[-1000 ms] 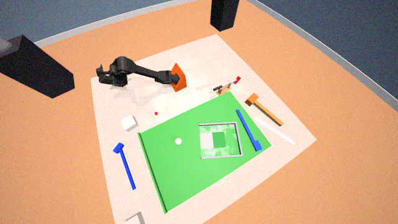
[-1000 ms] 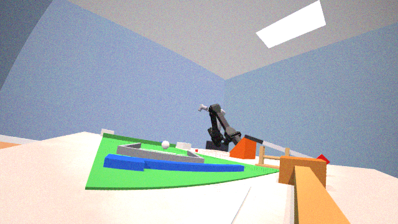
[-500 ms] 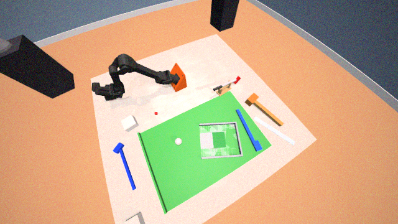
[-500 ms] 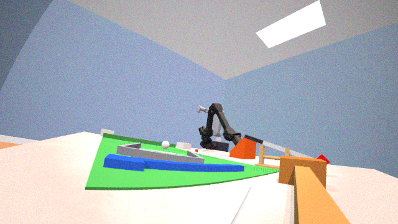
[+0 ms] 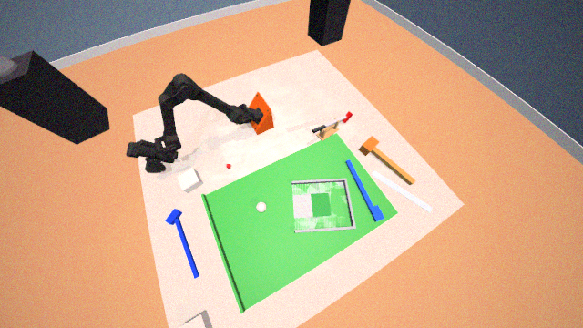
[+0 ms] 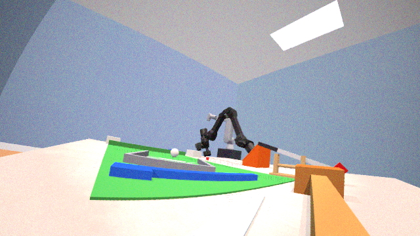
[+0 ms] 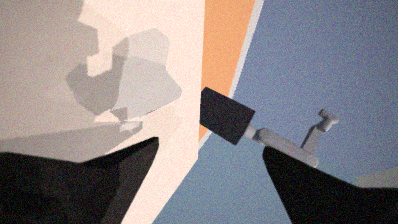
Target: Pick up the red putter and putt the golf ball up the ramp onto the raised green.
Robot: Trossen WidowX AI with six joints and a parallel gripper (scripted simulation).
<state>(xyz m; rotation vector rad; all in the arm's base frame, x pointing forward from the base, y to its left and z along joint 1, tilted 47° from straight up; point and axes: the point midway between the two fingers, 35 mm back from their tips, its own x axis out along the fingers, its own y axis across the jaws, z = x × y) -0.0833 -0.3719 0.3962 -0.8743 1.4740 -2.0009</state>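
The blue putter is 46 cm ahead of my gripper tip, 2 cm to the left of it and 5 cm below it. The rest, counted from my gripper tip: green mat 58 cm ahead, 51 cm to the left, 6 cm below; small red cube 25 cm ahead, 32 cm to the left, 6 cm below; white golf ball 51 cm ahead, 36 cm to the left, 4 cm below.
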